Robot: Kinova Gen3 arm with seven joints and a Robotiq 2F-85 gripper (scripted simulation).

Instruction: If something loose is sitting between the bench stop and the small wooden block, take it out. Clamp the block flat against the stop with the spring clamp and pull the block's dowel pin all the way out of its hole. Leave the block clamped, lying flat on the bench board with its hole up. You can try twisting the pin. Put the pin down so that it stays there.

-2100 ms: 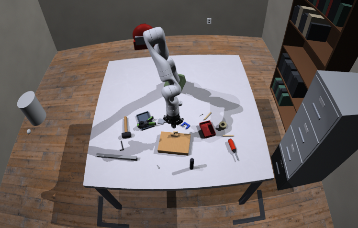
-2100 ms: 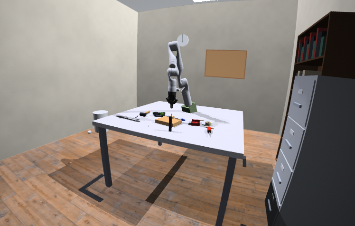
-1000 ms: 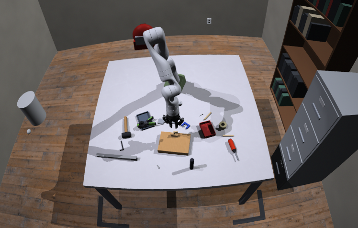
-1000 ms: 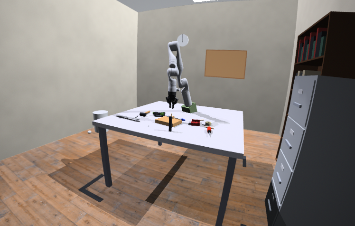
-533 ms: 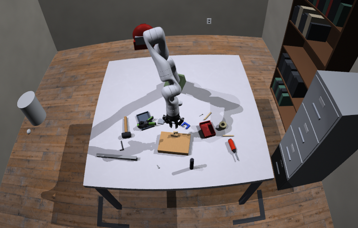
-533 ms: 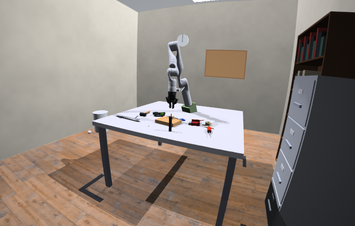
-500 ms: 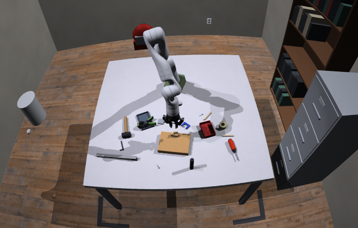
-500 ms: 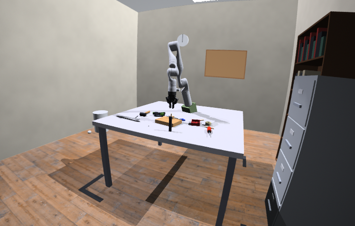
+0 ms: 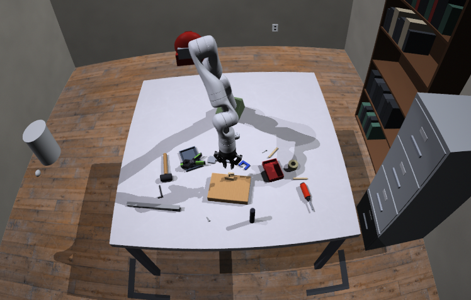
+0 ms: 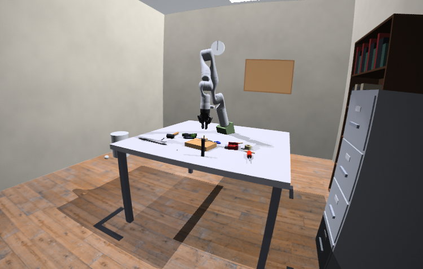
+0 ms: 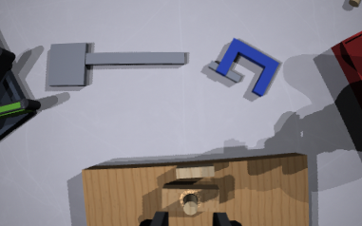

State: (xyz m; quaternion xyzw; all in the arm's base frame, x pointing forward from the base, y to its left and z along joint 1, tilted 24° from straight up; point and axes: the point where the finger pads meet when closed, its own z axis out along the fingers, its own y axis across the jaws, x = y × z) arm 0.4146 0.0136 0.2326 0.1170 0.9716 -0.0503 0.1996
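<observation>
Right now my hand is 90 mm above the round dowel pin. From my hand the other things lie so: grey t-shaped tool: 140 mm behind, 50 mm to the right, 140 mm below; wooden bench board: 50 mm ahead, 120 mm below; wooden block: 110 mm below.
</observation>
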